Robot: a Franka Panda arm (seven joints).
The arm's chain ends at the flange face. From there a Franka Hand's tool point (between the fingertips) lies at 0.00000 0.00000 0.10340 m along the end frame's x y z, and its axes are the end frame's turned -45 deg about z.
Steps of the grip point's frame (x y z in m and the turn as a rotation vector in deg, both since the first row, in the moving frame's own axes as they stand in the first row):
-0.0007 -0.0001 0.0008 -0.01 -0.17 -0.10
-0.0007 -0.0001 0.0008 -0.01 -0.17 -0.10
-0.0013 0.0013 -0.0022 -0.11 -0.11 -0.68
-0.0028 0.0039 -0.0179 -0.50 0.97 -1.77
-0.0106 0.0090 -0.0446 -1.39 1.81 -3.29
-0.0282 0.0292 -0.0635 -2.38 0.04 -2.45
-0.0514 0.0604 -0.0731 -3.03 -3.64 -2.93
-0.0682 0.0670 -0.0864 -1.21 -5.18 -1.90
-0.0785 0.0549 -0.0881 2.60 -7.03 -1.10
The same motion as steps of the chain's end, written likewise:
-0.0004 0.0002 0.0008 -0.13 -0.11 -0.10
-0.0004 0.0002 0.0008 -0.13 -0.11 -0.10
0.0000 0.0016 -0.0022 -0.16 0.00 -0.68
-0.0011 0.0054 -0.0179 0.33 1.04 -1.77
-0.0052 0.0145 -0.0445 0.30 2.26 -3.29
-0.0024 0.0377 -0.0634 -1.65 1.71 -2.45
0.0069 0.0705 -0.0727 -4.72 -0.43 -2.93
0.0041 0.0874 -0.0860 -4.52 -2.81 -1.90
-0.0045 0.0886 -0.0872 -3.13 -6.81 -1.10

